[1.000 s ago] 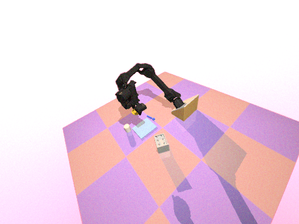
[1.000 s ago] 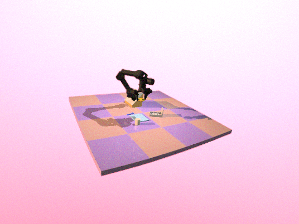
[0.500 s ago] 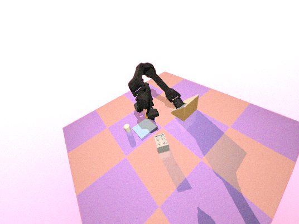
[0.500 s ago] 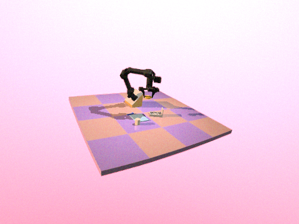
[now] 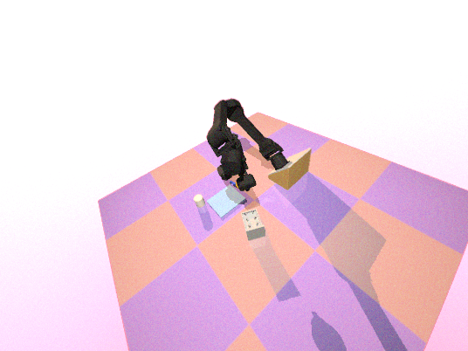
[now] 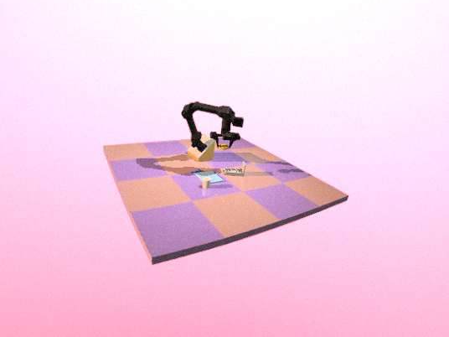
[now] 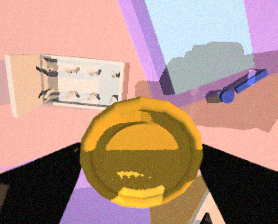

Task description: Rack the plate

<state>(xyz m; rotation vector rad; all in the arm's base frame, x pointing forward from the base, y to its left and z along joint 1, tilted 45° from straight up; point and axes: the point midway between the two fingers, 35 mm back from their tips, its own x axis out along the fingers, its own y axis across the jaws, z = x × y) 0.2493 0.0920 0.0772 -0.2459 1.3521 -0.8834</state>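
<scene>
Right now my gripper tip is 140 mm above the dish rack, 70 mm to the right of it and 50 mm short of it. The rest, counted from my gripper tip: small blue utensil 160 mm below, 150 mm to the right, 50 mm behind; yellow plate 10 mm above; light blue mat 160 mm below, 120 mm to the right, 50 mm ahead.
</scene>
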